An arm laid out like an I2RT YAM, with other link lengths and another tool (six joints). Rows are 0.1 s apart.
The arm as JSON. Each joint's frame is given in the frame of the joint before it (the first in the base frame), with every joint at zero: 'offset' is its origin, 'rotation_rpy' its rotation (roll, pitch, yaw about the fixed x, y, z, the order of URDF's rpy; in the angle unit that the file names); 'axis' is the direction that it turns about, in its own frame. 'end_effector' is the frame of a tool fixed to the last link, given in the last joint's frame.
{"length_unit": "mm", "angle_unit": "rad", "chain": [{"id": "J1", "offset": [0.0, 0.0, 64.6], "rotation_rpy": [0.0, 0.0, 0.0], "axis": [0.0, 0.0, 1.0]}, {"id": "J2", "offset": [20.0, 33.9, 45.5], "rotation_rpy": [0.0, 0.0, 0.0], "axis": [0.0, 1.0, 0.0]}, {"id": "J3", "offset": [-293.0, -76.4, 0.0], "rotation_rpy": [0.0, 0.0, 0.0], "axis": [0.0, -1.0, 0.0]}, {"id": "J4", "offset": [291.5, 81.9, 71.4], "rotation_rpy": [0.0, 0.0, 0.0], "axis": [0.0, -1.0, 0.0]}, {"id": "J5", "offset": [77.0, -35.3, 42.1], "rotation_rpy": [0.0, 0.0, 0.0], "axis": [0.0, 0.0, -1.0]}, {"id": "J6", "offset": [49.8, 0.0, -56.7], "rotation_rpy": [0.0, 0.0, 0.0], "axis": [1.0, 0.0, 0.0]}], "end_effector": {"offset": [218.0, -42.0, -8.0], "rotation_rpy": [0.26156, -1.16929, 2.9]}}
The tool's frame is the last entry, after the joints.
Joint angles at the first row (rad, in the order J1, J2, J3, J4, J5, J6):
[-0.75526 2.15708 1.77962 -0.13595 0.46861 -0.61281]
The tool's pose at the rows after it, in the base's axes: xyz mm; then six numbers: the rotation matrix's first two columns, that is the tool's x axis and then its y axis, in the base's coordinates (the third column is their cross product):
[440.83, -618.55, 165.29, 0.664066, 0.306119, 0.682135, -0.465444, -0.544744, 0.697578]
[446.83, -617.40, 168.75, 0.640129, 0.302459, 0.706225, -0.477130, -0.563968, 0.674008]
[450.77, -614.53, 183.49, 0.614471, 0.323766, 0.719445, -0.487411, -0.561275, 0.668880]
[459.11, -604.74, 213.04, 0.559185, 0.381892, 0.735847, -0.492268, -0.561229, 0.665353]
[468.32, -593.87, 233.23, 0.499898, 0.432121, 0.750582, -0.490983, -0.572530, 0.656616]
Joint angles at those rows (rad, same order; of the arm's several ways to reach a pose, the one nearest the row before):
[-0.76581 2.16289 1.80673 -0.17286 0.41570 -0.57192]
[-0.76823 2.16329 1.82938 -0.19600 0.38490 -0.55006]
[-0.76735 2.13697 1.81352 -0.17488 0.36724 -0.54991]
[-0.76603 2.07077 1.75576 -0.11471 0.31862 -0.56644]
[-0.76688 2.01653 1.69738 -0.05500 0.25873 -0.57669]

